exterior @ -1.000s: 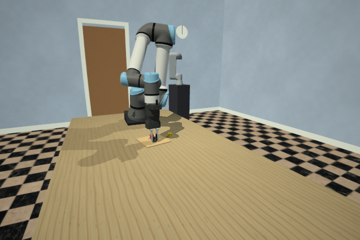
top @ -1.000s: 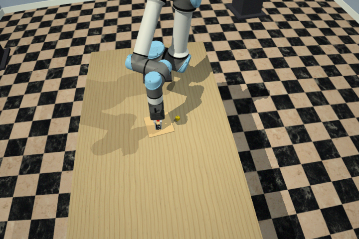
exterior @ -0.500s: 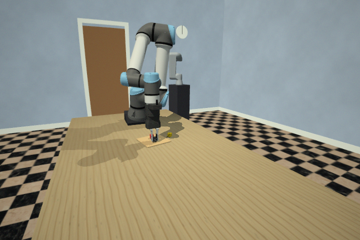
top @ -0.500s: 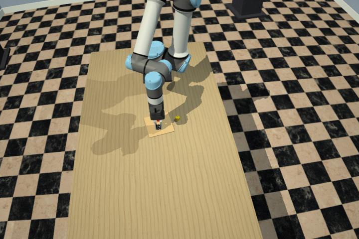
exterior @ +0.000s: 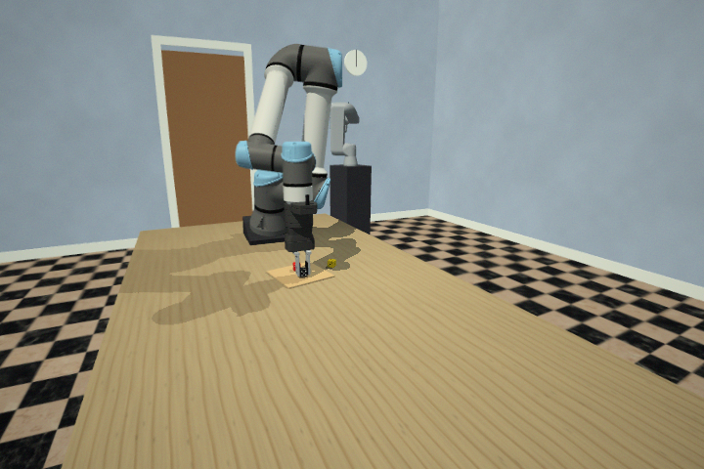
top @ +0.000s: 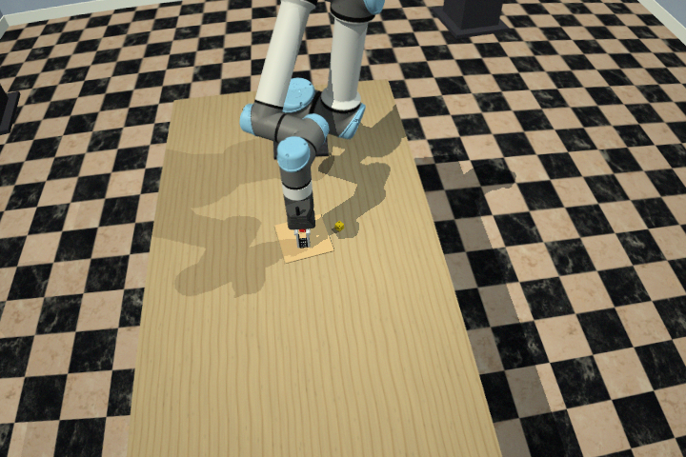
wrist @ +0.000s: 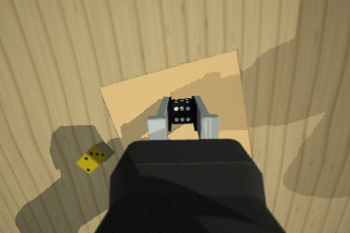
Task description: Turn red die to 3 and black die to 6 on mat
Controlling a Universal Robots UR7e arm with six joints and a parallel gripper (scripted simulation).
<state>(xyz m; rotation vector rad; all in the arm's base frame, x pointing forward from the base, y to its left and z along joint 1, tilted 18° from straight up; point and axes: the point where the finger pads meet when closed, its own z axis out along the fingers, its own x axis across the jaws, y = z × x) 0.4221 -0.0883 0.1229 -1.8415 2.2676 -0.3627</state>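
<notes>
The black die is 1 cm below my hand. From my hand the other things lie so: red die 6 cm behind, 1 cm to the left, 2 cm below; yellow die 4 cm behind, 12 cm to the left, 2 cm below; tan mat 3 cm behind, 1 cm to the left, 3 cm below.
</notes>
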